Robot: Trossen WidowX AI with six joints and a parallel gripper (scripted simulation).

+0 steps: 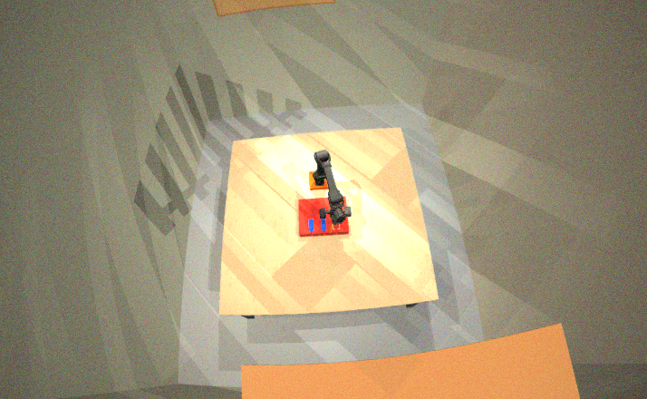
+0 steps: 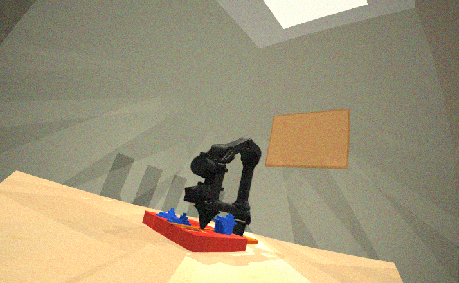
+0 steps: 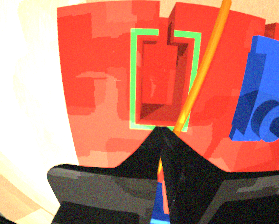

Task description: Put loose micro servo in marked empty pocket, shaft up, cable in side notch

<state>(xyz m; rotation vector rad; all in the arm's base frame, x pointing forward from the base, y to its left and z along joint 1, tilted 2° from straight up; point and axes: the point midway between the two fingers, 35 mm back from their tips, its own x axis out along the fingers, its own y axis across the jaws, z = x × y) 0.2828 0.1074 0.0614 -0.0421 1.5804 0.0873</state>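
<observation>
The red deck lies 80 mm to the right of my gripper tip, 70 mm behind it and 30 mm below it.
</observation>
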